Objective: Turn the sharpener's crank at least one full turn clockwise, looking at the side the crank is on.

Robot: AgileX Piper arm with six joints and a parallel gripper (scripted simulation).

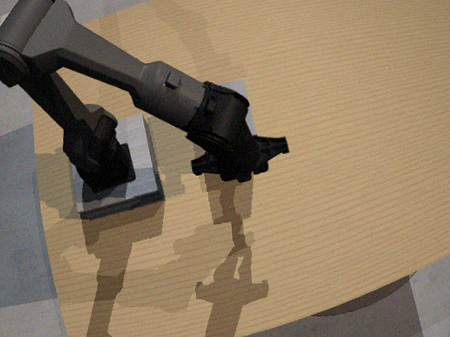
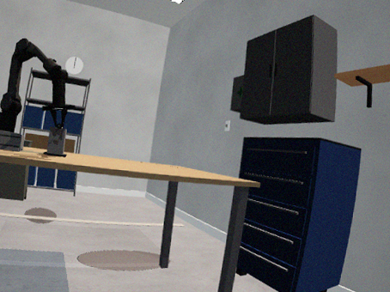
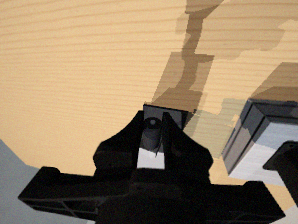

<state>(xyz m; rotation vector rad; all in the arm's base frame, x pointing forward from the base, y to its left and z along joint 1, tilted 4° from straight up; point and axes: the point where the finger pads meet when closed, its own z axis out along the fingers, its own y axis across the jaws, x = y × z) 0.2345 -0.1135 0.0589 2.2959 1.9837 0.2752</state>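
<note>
The crank knob lies 20 mm to the left of my hand.
</note>
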